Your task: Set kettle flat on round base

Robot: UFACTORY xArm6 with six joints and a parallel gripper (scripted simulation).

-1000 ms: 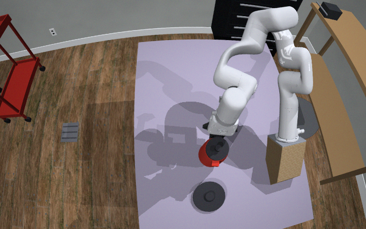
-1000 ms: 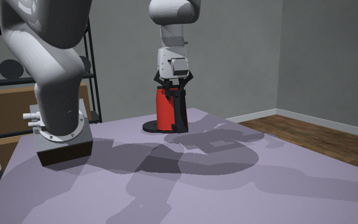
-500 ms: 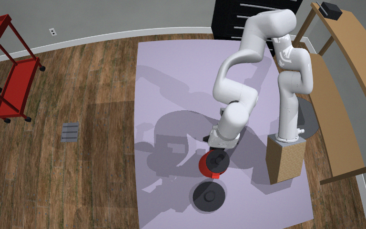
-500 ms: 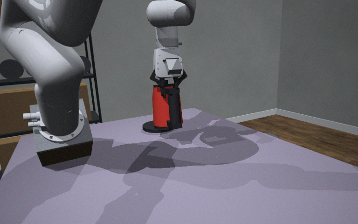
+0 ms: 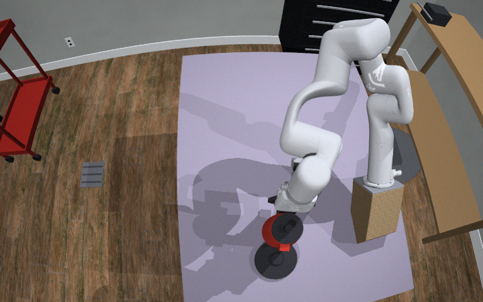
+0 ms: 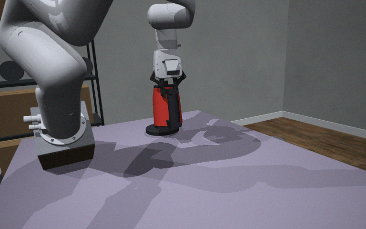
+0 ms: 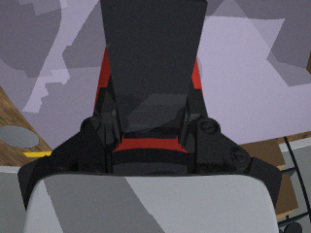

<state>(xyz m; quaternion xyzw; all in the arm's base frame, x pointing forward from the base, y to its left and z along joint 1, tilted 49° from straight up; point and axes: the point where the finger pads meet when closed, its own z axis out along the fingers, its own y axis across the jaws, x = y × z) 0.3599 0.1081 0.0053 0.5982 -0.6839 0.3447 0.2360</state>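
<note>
The red kettle lies 20 mm to the left of my hand and 50 mm below it. From my hand the other things lie so: round dark base 20 mm ahead, 150 mm to the left, 180 mm below.
</note>
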